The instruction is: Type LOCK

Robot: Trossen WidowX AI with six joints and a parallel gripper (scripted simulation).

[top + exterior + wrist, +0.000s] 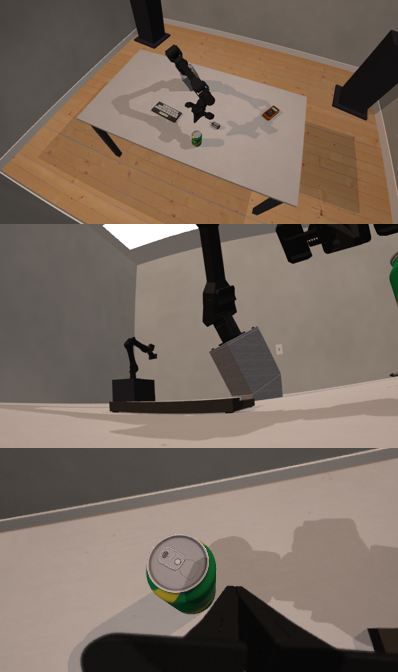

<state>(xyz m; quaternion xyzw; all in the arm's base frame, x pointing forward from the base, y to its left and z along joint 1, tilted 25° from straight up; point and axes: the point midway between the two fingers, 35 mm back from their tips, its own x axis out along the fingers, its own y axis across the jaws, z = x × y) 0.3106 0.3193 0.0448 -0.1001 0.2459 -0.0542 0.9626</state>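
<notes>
Right now my hand is 60 mm short of the green soda can, 40 mm to the right of it and 130 mm above it. The rest, counted from my hand: orange multimeter (440 mm behind, 400 mm to the left, 180 mm below).
</notes>
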